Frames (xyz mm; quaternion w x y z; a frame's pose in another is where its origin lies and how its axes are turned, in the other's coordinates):
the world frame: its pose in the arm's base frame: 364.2 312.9 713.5 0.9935 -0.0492 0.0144 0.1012
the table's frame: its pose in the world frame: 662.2 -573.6 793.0 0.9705 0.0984 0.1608 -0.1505
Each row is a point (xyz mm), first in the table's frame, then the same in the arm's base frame.
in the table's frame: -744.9 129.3 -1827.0
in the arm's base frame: -158.3 326.7 87.4
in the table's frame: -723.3 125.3 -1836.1
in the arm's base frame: -141.8 321.2 71.2
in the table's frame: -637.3 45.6 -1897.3
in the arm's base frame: -93.1 238.1 -19.5
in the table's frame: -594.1 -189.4 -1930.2
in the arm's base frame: -94.8 3.4 -74.9
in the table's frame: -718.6 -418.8 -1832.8
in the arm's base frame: -207.2 -218.6 50.5
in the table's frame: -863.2 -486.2 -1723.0
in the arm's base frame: -312.9 -278.9 201.1
